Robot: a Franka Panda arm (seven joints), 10 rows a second.
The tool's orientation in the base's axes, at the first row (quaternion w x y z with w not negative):
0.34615 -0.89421 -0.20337 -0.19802
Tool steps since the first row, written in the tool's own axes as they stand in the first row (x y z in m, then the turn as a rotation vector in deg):
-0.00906 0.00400 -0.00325 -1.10 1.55 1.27
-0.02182 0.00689 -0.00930 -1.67 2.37 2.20
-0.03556 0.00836 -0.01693 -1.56 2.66 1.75
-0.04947 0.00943 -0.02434 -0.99 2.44 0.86
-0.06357 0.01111 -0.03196 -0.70 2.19 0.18
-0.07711 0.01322 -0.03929 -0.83 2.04 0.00
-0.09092 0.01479 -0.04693 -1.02 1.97 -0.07
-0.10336 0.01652 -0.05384 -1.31 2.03 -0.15
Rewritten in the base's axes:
-0.00629 -0.00704 -0.00442 0.12 -0.41 -2.25
-0.01684 -0.01612 -0.00817 0.26 -0.45 -3.60
-0.02926 -0.02557 -0.01056 0.40 -0.93 -3.40
-0.04197 -0.03463 -0.01296 0.57 -1.28 -2.39
-0.05458 -0.04429 -0.01565 0.55 -1.52 -1.65
-0.06645 -0.05392 -0.01849 0.33 -1.57 -1.51
-0.07887 -0.06346 -0.02096 0.12 -1.62 -1.52
-0.08992 -0.07228 -0.02334 -0.11 -1.78 -1.64

